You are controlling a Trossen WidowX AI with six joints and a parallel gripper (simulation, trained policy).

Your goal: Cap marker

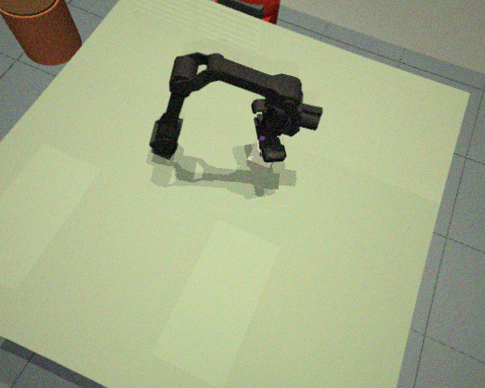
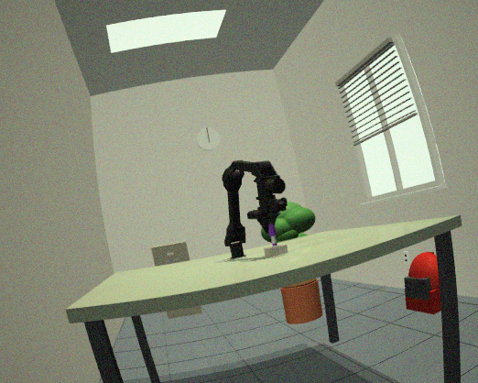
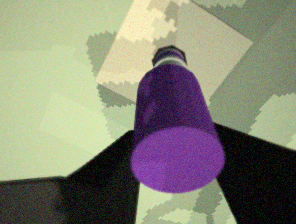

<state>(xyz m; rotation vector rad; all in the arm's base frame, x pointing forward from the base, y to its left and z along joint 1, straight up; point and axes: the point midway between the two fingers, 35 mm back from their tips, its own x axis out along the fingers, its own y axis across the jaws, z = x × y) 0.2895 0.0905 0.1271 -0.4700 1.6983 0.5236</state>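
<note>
The holder block is 10 mm ahead of my gripper tip, 10 mm to the left of it and 80 mm below it. Also, from my gripper tip: purple cap: 10 mm ahead, 10 mm to the left, 10 mm above.
</note>
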